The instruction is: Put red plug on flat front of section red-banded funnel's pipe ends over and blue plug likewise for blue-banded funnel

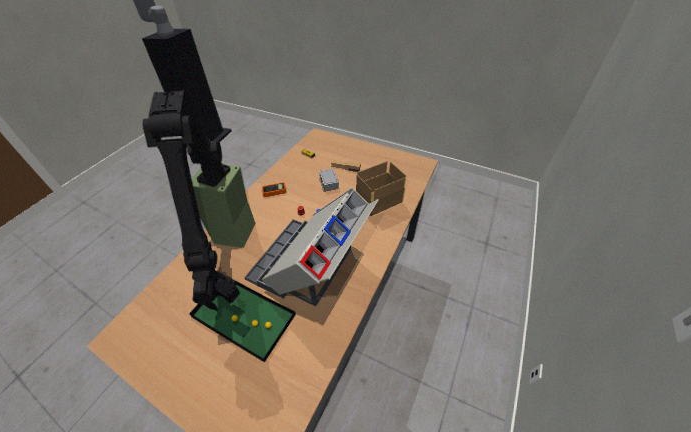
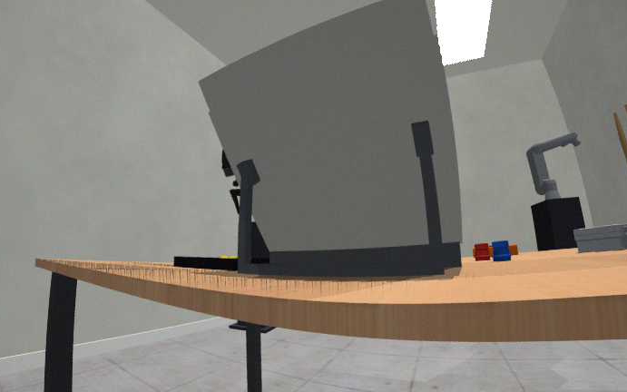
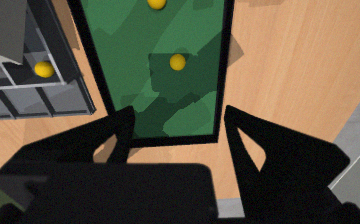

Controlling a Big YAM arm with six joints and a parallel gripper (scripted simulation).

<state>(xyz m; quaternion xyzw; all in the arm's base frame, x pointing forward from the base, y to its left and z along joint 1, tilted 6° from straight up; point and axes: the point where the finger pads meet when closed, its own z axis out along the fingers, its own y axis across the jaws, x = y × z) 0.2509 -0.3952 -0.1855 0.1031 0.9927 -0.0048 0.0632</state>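
The green marble tray is 16 cm below my hand, 2 cm to the left of it and 1 cm ahead of it. The rest, counted from my hand: grey cover (33 cm to the left, 19 cm ahead, 4 cm above); then cardboard box (83 cm to the left, 38 cm ahead, 10 cm below); then grey case (89 cm to the left, 14 cm below, 7 cm ahead).
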